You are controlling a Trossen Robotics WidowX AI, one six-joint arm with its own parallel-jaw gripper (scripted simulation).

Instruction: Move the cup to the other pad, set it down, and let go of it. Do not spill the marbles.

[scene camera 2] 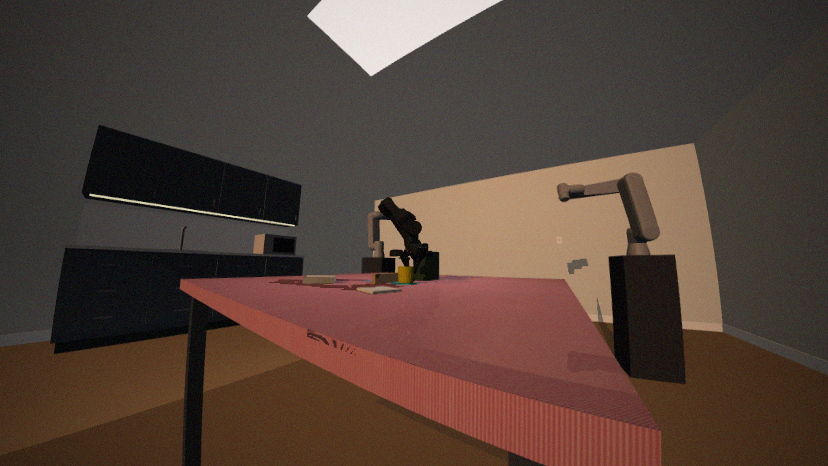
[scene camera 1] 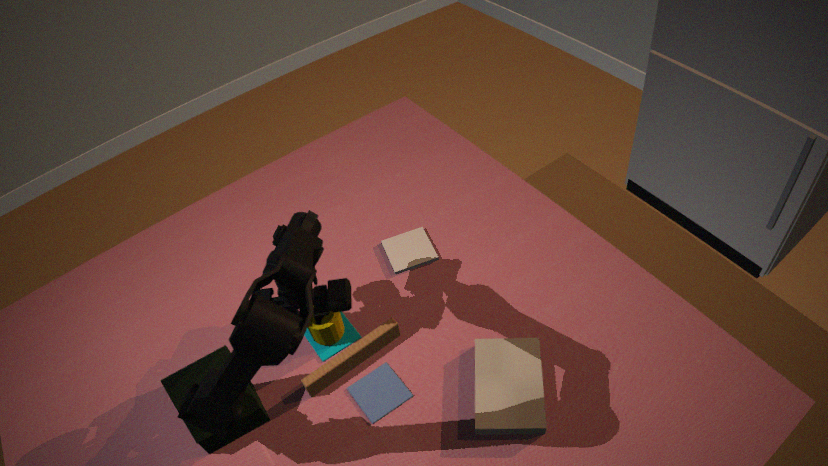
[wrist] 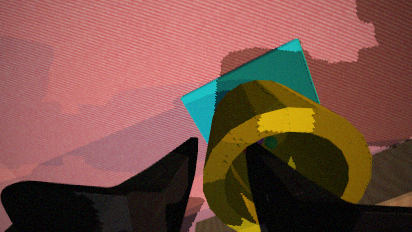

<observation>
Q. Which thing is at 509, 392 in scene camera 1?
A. A beige box.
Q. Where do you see a flat white block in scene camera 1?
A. At 411, 249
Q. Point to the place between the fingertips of my gripper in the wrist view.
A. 222, 146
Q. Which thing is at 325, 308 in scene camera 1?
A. My gripper.
</observation>
